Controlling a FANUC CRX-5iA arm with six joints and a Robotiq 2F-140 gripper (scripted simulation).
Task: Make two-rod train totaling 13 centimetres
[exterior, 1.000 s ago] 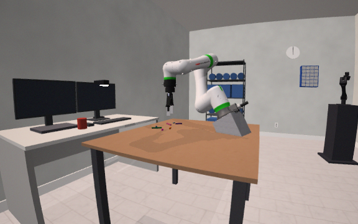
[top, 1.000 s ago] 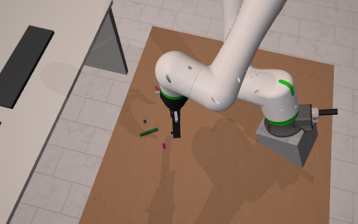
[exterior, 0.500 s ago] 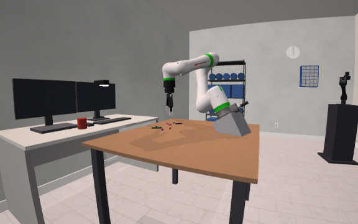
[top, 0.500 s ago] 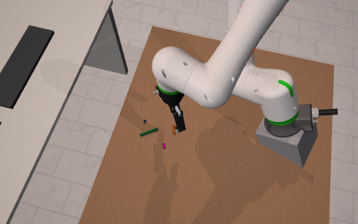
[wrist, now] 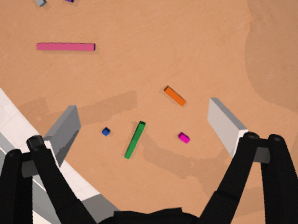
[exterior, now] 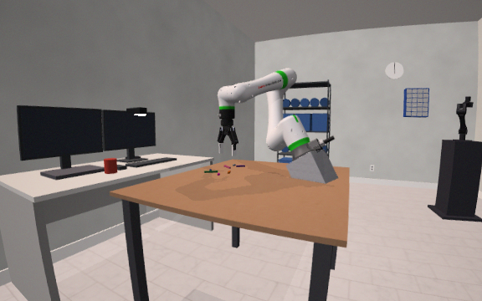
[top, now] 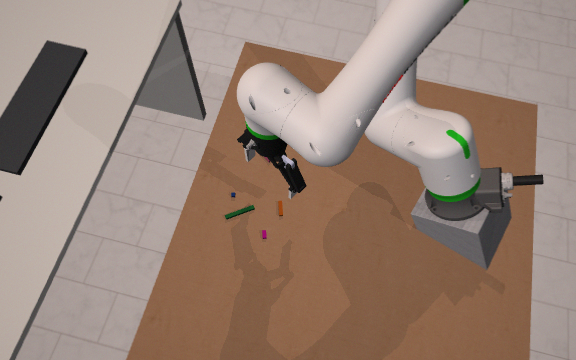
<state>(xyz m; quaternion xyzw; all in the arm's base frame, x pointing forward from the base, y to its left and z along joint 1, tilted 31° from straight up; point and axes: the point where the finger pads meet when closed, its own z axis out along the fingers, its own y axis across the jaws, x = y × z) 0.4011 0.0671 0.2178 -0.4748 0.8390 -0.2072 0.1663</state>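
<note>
Now: hand 120 mm to the left of the pink rod, 110 mm above it and 50 mm short of it. Round my hand: tiny blue rod 110 mm below, 100 mm ahead, 30 mm to the left; then green rod 110 mm below, 70 mm to the left, 70 mm ahead; then orange rod 110 mm below, 50 mm to the left, 30 mm behind.
</note>
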